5 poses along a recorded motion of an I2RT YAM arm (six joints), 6.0 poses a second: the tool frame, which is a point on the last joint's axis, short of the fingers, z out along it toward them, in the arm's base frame.
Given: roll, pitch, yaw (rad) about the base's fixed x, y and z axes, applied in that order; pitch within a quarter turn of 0, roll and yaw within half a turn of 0; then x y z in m.
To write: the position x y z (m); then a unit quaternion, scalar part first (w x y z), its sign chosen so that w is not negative. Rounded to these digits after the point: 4 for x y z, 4 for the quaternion.
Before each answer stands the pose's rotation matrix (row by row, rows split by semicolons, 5 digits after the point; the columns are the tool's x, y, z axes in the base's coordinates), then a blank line. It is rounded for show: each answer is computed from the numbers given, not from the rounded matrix.
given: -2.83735 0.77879 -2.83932 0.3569 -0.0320 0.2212
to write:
-0.67949 -0.08313 0.72896; -0.21189 0.97346 -0.08649; -0.70242 -0.21322 -0.67908

0.3569 -0.0320 0.2212 0.3921 -0.0808 0.9127 -0.0821
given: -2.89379 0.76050 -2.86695 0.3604 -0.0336 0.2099
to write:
-0.69734 -0.10019 0.70970; -0.19648 0.97897 -0.05486; -0.68928 -0.17770 -0.70236

0.3604 -0.0336 0.2099 0.3805 -0.0807 0.9191 -0.0633
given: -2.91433 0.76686 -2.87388 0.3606 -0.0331 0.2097
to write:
-0.69444 -0.10695 0.71156; -0.19048 0.98094 -0.03846; -0.69388 -0.16225 -0.70158

0.3606 -0.0331 0.2097 0.3824 -0.0809 0.9188 -0.0546
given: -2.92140 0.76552 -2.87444 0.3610 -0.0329 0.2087
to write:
-0.69544 -0.11164 0.70985; -0.19034 0.98119 -0.03217; -0.69291 -0.15748 -0.70361

0.3610 -0.0329 0.2087 0.3815 -0.0821 0.9193 -0.0516
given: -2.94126 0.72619 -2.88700 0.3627 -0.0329 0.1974
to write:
-0.72361 -0.11894 0.67989; -0.18831 0.98169 -0.02869; -0.66403 -0.14879 -0.73276

0.3627 -0.0329 0.1974 0.3624 -0.0829 0.9271 -0.0479
